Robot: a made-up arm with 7 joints. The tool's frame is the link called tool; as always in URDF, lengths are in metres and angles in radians. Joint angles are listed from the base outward.
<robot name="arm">
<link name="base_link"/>
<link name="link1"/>
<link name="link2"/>
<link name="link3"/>
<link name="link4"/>
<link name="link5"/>
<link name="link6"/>
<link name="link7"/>
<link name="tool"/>
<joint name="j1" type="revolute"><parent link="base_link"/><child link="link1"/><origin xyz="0.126 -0.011 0.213" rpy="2.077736 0.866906 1.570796"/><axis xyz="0 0 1"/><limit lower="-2.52" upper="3.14"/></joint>
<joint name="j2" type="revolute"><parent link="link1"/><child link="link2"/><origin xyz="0.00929 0.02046 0.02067" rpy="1.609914 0.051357 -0.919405"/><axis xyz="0 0 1"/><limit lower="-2.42" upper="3.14"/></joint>
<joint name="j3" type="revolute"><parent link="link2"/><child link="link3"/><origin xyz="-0.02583 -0.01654 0.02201" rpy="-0.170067 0.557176 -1.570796"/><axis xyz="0 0 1"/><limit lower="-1.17" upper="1.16"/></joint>
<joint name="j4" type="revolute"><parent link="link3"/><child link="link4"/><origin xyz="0.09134 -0.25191 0.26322" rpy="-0.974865 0.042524 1.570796"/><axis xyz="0 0 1"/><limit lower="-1.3" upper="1.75"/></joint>
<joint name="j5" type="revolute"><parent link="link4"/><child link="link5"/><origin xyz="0.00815 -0.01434 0.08" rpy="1.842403 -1.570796 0"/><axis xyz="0 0 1"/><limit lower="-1.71" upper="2.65"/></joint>
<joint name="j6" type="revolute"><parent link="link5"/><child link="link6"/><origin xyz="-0.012 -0.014 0.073" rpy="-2.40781 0.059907 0.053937"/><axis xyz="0 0 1"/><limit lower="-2.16" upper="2.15"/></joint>
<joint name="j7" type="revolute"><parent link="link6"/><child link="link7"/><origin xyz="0.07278 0.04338 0.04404" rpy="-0.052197 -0.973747 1.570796"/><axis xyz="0 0 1"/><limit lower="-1.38" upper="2.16"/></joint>
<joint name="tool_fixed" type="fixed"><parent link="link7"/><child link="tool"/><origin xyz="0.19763 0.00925 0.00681" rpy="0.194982 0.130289 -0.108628"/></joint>
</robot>
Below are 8 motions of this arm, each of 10 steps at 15 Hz.
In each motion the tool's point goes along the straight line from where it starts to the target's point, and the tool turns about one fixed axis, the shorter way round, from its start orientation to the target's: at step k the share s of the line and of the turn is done. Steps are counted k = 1, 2, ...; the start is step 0. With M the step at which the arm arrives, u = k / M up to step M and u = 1 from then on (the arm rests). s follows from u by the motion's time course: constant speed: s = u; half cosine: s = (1 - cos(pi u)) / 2; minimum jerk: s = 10 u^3 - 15 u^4 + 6 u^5.
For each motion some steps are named. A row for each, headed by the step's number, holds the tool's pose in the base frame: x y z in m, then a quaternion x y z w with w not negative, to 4 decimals.
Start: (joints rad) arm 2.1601 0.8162 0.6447 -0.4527 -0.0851 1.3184 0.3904
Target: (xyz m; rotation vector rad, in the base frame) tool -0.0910 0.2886 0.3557 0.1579 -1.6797 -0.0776
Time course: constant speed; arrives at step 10
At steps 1, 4, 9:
1: -0.1575 0.2181 0.3691 0.3241 -0.7669 0.0682 0.5497
4: -0.1353 0.2416 0.3647 0.2415 -0.7667 0.0343 0.5939
9: -0.0984 0.2808 0.3572 0.0989 -0.7495 -0.0229 0.6542

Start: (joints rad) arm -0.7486 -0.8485 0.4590 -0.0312 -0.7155 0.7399 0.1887
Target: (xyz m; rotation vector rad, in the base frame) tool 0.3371 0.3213 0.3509 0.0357 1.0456 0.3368
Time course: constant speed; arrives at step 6
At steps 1, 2, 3, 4, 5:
1: 0.4039 0.2299 0.4629 0.3026 0.3603 0.0812 0.8786
2: 0.3905 0.2482 0.4405 0.2471 0.3912 0.0980 0.8811
3: 0.3772 0.2665 0.4181 0.1906 0.4205 0.1143 0.8797
4: 0.3638 0.2848 0.3957 0.1332 0.4479 0.1301 0.8745
5: 0.3505 0.3030 0.3733 0.0752 0.4734 0.1454 0.8655

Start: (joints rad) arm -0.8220 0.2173 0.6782 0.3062 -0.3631 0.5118 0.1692
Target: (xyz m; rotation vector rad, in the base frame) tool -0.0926 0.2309 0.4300 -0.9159 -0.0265 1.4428
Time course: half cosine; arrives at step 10
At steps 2, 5, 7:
2: -0.0866 0.2637 0.4622 -0.2068 0.0374 0.6455 0.7342
5: -0.0893 0.2490 0.4478 -0.2969 0.0155 0.6454 0.7036
7: -0.0912 0.2384 0.4373 -0.3606 -0.0005 0.6414 0.6771

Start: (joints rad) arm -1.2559 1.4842 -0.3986 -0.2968 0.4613 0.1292 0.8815
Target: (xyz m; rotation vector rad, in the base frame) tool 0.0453 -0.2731 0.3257 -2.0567 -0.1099 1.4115
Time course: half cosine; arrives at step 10
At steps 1, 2, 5, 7, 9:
1: -0.0339 -0.0459 0.4423 -0.6086 0.1638 0.7048 0.3256
2: -0.0281 -0.0624 0.4338 -0.6235 0.1491 0.6948 0.3261
5: 0.0047 -0.1566 0.3855 -0.7017 0.0644 0.6306 0.3254
7: 0.0286 -0.2251 0.3503 -0.7509 0.0020 0.5770 0.3214
9: 0.0433 -0.2674 0.3286 -0.7779 -0.0366 0.5412 0.3174

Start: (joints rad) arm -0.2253 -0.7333 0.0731 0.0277 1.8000 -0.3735 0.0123
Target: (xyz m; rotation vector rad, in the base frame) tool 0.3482 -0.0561 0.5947 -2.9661 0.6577 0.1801
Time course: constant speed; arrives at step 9
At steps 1, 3, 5, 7, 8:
1: 0.3782 -0.0918 0.5708 -0.8491 0.1344 0.1563 0.4864
3: 0.3707 -0.0829 0.5768 -0.8998 0.1584 0.1345 0.3836
5: 0.3632 -0.0740 0.5828 -0.9377 0.1802 0.1108 0.2755
7: 0.3557 -0.0650 0.5887 -0.9624 0.1994 0.0856 0.1634
8: 0.3519 -0.0606 0.5917 -0.9696 0.2080 0.0725 0.1064

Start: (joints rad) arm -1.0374 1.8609 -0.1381 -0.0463 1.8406 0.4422 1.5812
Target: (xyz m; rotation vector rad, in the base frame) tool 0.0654 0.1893 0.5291 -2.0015 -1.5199 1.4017
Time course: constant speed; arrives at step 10
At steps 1, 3, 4, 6, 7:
1: 0.0872 -0.2611 0.4451 -0.9810 -0.0146 0.1910 0.0321
3: 0.0823 -0.1610 0.4638 -0.9517 -0.1369 0.2687 0.0572
4: 0.0799 -0.1109 0.4731 -0.9290 -0.1971 0.3053 0.0693
6: 0.0751 -0.0109 0.4918 -0.8681 -0.3138 0.3734 0.0923
7: 0.0727 0.0392 0.5011 -0.8302 -0.3697 0.4043 0.1031

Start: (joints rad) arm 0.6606 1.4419 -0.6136 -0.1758 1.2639 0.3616 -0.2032
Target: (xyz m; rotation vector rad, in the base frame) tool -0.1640 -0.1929 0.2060 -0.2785 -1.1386 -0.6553
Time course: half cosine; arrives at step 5
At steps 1, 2, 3, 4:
1: -0.1291 -0.2304 0.2653 -0.1912 -0.4467 -0.2148 0.8473
2: -0.1388 -0.2201 0.2489 -0.1743 -0.4701 -0.2399 0.8313
3: -0.1507 -0.2072 0.2286 -0.1532 -0.4979 -0.2704 0.8097
4: -0.1603 -0.1969 0.2123 -0.1357 -0.5195 -0.2945 0.7906

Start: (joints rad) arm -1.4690 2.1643 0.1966 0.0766 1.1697 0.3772 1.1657
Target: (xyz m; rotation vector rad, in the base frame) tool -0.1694 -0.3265 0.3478 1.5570 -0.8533 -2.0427
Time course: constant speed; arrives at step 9
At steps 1, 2, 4, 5, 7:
1: 0.1099 -0.2340 0.3804 0.7737 0.3461 -0.5006 0.1761
2: 0.0750 -0.2456 0.3763 0.7694 0.2675 -0.5491 0.1872
4: 0.0052 -0.2687 0.3682 0.7409 0.1040 -0.6313 0.2044
5: -0.0297 -0.2803 0.3641 0.7169 0.0205 -0.6644 0.2104
7: -0.0996 -0.3034 0.3560 0.6506 -0.1462 -0.7130 0.2169

